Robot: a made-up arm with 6 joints. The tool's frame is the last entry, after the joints. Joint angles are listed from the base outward. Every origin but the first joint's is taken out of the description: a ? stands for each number. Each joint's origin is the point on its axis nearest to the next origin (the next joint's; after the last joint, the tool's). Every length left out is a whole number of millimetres.
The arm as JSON. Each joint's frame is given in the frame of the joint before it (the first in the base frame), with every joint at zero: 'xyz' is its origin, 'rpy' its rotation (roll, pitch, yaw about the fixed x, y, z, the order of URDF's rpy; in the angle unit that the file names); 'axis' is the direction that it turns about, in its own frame. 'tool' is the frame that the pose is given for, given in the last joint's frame.
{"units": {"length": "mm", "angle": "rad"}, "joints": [
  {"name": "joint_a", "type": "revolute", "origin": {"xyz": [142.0, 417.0, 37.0], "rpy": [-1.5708, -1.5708, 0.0]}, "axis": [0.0, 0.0, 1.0]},
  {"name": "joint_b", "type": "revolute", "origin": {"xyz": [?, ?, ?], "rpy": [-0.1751, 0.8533, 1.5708]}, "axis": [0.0, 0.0, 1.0]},
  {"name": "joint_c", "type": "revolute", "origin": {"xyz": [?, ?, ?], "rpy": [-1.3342, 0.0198, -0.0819]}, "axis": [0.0, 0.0, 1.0]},
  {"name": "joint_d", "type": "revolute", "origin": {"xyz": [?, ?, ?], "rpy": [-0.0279, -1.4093, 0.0]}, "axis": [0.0, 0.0, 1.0]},
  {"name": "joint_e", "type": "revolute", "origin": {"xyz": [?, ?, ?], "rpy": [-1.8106, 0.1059, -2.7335]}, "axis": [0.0, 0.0, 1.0]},
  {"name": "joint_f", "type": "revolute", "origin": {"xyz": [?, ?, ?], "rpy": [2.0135, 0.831, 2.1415]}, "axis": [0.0, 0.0, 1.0]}
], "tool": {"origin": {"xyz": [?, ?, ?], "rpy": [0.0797, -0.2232, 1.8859]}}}
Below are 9 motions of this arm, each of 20 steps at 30 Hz.
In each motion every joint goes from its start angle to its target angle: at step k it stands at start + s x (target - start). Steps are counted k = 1, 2, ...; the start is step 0. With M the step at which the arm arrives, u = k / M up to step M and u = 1 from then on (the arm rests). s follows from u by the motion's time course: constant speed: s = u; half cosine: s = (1 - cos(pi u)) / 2; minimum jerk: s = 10 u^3 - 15 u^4 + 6 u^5.
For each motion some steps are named. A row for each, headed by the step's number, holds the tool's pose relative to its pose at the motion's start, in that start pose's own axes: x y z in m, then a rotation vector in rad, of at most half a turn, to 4 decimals.
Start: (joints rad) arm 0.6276 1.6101 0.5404 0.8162 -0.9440 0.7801
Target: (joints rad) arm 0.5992 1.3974 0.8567 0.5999 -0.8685 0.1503
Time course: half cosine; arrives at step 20
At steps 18, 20:
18: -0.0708 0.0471 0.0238 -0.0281 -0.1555 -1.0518
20: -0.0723 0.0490 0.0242 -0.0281 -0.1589 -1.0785

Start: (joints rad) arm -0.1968 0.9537 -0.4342 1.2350 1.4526 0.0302
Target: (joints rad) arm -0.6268 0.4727 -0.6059 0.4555 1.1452 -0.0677
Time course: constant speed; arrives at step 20
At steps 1, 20:
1: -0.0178 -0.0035 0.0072 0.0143 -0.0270 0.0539
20: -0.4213 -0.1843 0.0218 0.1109 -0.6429 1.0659

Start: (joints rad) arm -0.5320 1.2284 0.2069 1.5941 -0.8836 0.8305
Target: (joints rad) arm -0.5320 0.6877 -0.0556 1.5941 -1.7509 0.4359
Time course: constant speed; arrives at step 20
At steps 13, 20:
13: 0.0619 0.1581 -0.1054 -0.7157 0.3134 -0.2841
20: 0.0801 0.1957 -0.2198 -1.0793 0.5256 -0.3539

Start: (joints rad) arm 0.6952 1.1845 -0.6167 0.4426 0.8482 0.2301
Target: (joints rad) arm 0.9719 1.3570 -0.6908 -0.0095 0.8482 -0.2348
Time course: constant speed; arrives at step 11
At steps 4, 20:
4: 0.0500 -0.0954 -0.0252 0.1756 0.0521 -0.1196
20: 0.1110 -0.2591 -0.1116 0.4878 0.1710 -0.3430

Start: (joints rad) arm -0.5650 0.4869 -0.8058 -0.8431 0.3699 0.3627
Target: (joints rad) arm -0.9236 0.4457 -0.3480 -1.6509 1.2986 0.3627
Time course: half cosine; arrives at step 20
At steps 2, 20:
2: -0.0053 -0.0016 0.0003 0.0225 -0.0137 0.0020
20: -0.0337 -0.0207 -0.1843 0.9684 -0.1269 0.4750

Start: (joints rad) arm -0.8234 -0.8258 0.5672 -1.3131 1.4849 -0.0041
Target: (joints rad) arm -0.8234 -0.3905 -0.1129 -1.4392 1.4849 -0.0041
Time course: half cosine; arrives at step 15
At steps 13, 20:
13: 0.1659 -0.2633 0.0045 0.4760 0.3112 -0.3913
20: 0.1697 -0.2782 0.0005 0.5026 0.3245 -0.4042

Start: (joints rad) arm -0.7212 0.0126 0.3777 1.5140 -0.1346 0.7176
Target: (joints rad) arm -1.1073 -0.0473 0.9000 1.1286 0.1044 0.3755
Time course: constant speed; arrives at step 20
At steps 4, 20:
4: -0.0805 -0.0387 -0.0350 0.1575 -0.1341 -0.1238
20: -0.3495 -0.1043 -0.3233 0.8957 -0.5533 -0.5672

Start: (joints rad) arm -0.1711 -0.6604 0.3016 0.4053 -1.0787 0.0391
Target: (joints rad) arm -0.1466 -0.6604 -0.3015 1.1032 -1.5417 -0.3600
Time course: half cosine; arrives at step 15
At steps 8, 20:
8: -0.0472 0.0954 -0.0695 -0.3432 -0.2377 0.3678
20: -0.1167 0.1185 -0.1643 -0.6021 -0.5275 0.6494

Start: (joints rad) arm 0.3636 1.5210 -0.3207 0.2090 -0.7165 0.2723
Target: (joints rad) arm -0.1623 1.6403 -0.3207 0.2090 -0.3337 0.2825
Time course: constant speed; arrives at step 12
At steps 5, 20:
5: -0.0549 0.0077 0.0094 0.0841 -0.0918 0.0545
20: -0.1218 0.0097 0.0006 0.2053 -0.1858 0.1649

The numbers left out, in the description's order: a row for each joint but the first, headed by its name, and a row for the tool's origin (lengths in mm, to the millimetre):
joint_b: 303.0 320.0 0.0
joint_c: 78.0 -56.0 0.0
joint_d: 94.0 231.0 0.0
joint_e: -10.0 97.0 0.0
joint_f: 344.0 90.0 0.0
tool: 25.0 -3.0 0.0

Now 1 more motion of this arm.
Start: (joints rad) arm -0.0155 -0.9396 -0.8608 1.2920 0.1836 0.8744
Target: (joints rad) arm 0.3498 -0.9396 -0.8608 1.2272 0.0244 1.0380
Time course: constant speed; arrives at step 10
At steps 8, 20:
8: 0.1985 0.0796 0.0002 -0.0730 -0.0175 0.4964
20: 0.2415 0.1077 0.0002 -0.0935 -0.0234 0.6192

